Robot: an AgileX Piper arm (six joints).
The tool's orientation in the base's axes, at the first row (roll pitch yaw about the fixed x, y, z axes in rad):
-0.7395, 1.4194, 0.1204
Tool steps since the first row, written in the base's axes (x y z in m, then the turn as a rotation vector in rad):
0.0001, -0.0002, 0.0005, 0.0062, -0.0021, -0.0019
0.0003, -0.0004, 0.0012, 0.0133, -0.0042, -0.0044
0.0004, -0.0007, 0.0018, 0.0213, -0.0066, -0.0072
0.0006, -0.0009, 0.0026, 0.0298, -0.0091, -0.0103
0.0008, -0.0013, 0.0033, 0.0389, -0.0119, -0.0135
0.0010, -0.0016, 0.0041, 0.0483, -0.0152, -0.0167
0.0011, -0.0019, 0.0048, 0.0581, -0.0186, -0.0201
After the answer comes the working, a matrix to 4 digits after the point.
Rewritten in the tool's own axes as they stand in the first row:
-0.0005, -0.0003, 0.0000, 0.0028, -0.0058, 0.0022
-0.0011, -0.0006, 0.0000, 0.0063, -0.0123, 0.0049
-0.0017, -0.0009, -0.0001, 0.0102, -0.0196, 0.0079
-0.0025, -0.0013, 0.0000, 0.0145, -0.0273, 0.0112
-0.0032, -0.0018, -0.0001, 0.0190, -0.0356, 0.0145
-0.0039, -0.0022, -0.0001, 0.0235, -0.0445, 0.0177
-0.0046, -0.0026, -0.0002, 0.0282, -0.0537, 0.0211

The tool's axes in the first row as the columns of a matrix, in the base's axes (rounded; the answer above uses it unrounded):
0.1497, -0.7501, 0.6441
0.0181, 0.6534, 0.7568
-0.9886, -0.1016, 0.1114

